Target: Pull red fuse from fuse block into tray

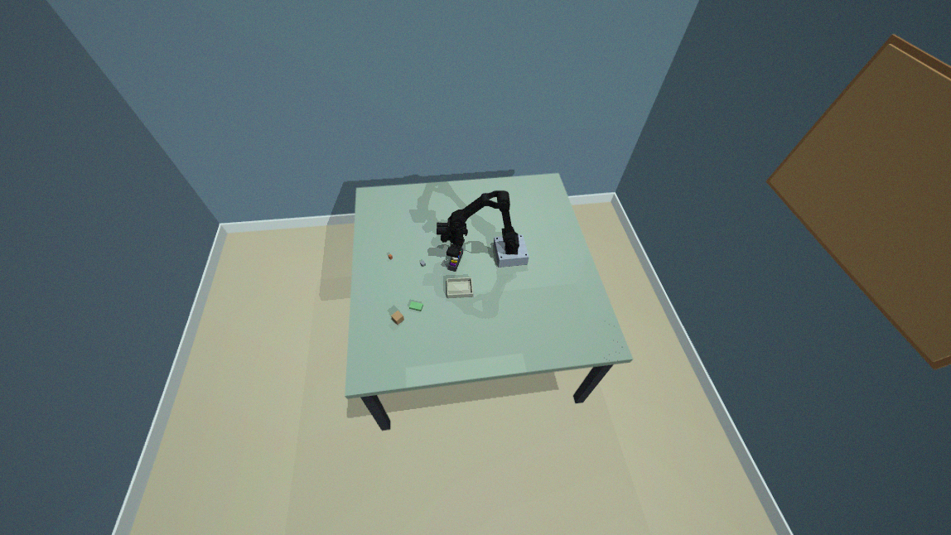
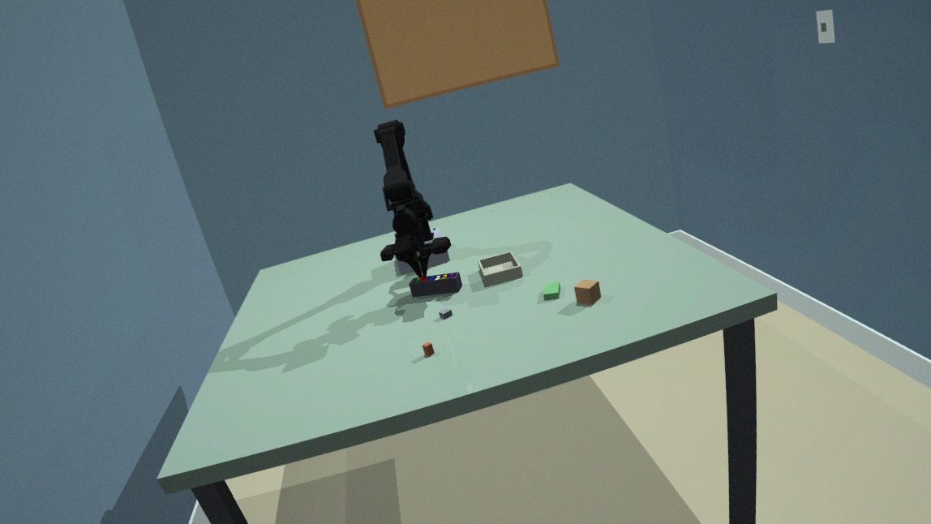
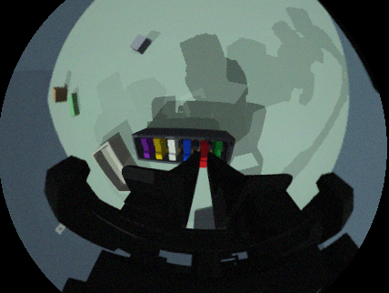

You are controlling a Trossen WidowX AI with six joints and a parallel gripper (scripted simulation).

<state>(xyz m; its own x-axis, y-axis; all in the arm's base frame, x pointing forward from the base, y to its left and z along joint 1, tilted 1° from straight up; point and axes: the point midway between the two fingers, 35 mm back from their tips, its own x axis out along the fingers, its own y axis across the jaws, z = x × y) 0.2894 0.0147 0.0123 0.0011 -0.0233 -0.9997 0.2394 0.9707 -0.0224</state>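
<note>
Right now my gripper tip is 21 cm to the right of the beige tray, 4 cm above it and 3 cm past it. Also, from my gripper tip: orange block 36 cm ahead, 3 cm to the left, 3 cm below; red fuse 1 cm below; grey block 18 cm ahead, 6 cm to the left, 4 cm below.
</note>
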